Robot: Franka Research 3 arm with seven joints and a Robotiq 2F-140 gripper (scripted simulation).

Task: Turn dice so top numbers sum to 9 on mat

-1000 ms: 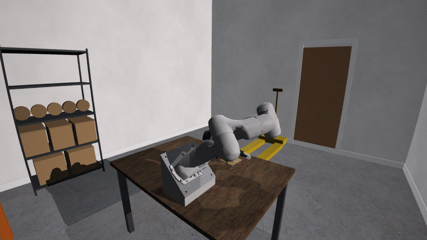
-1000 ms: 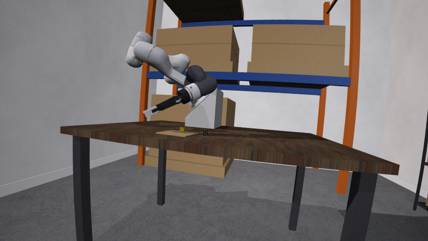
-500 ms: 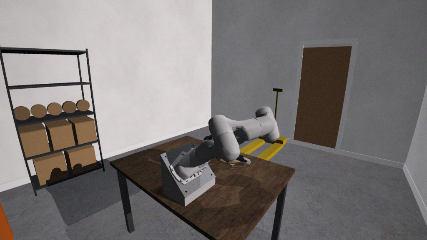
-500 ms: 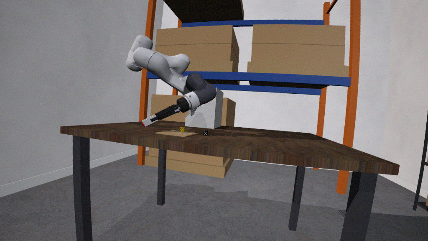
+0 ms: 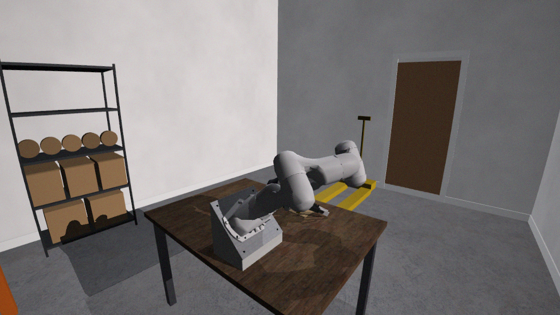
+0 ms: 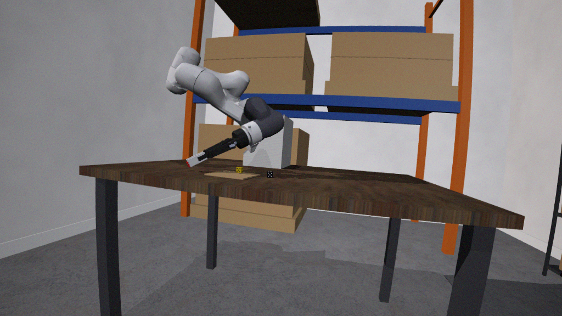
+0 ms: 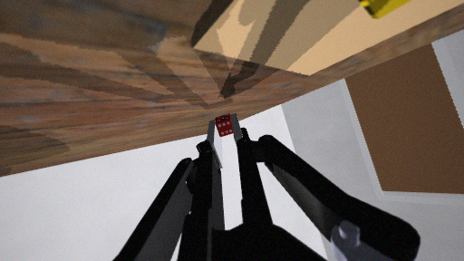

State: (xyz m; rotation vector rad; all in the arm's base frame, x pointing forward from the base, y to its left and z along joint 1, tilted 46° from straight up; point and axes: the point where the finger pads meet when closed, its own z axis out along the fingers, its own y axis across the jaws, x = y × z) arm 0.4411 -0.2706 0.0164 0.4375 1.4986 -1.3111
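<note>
The red die lies 10 mm ahead of my hand, 20 mm to the right of it and 20 mm below it. Also, from my hand: yellow die: 30 mm behind, 150 mm to the left, 30 mm below; black die: 270 mm to the left, 30 mm below; tan mat: 20 mm ahead, 150 mm to the left, 40 mm below.
</note>
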